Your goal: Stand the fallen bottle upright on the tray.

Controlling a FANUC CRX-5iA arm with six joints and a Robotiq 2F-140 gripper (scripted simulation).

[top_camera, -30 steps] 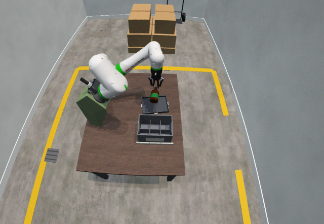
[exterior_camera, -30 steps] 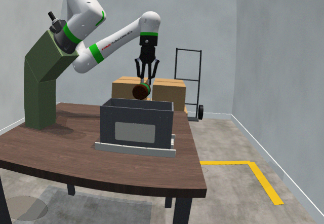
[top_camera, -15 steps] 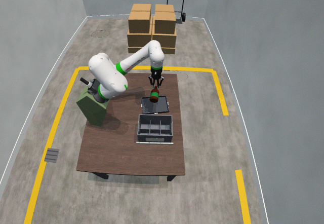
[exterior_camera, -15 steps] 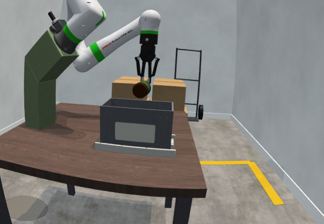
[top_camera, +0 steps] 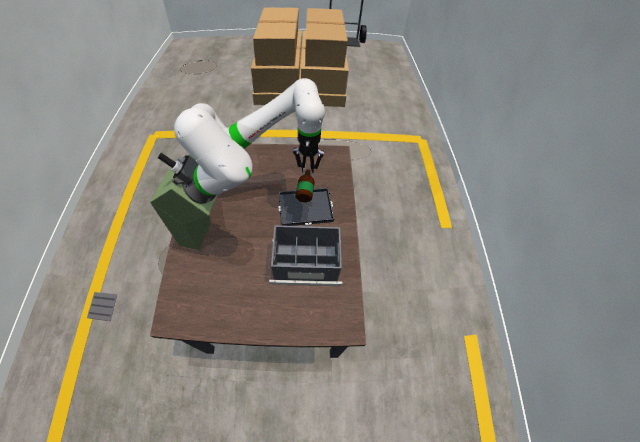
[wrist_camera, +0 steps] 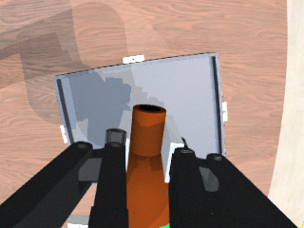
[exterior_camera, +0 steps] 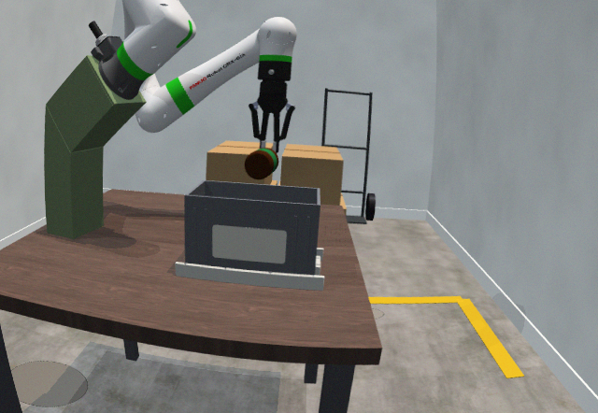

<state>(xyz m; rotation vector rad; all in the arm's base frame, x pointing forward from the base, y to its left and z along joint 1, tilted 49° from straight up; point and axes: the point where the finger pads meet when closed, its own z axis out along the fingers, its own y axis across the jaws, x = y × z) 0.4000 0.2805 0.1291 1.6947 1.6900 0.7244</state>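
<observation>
The brown bottle lies 5 cm to the right of my hand and 2 cm below it. Also, from my hand: grey tray: 21 cm below, 5 cm to the right; dark grey crate: 35 cm to the right, 13 cm below, 3 cm ahead.
</observation>
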